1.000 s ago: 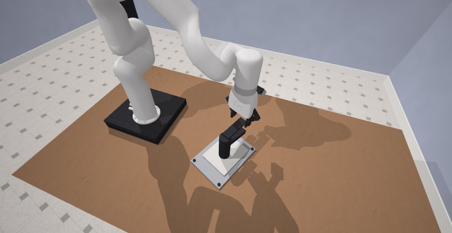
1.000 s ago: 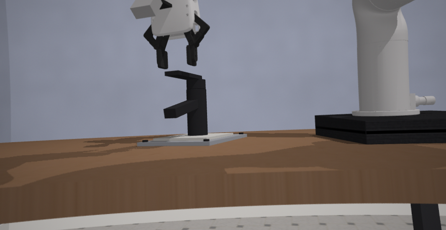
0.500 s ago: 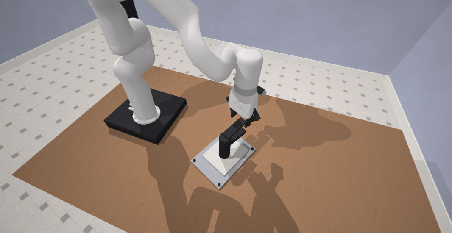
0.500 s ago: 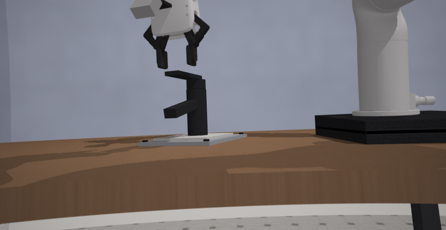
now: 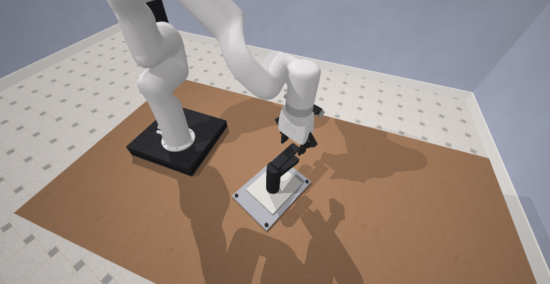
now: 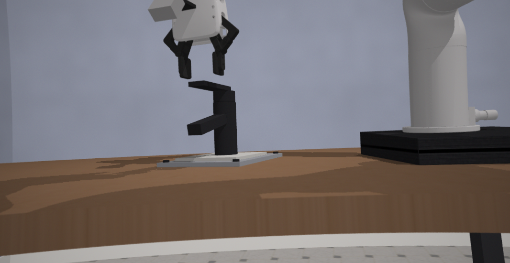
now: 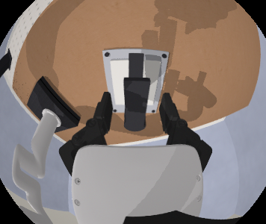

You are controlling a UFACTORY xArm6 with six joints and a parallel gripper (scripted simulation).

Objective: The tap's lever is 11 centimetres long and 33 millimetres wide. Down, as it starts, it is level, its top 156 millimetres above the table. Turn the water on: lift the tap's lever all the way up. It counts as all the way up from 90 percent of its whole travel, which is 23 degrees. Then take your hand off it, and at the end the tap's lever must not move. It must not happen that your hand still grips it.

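Right now the black tap lever is 60 mm to the right of my hand, 40 mm below it and 30 mm behind it.
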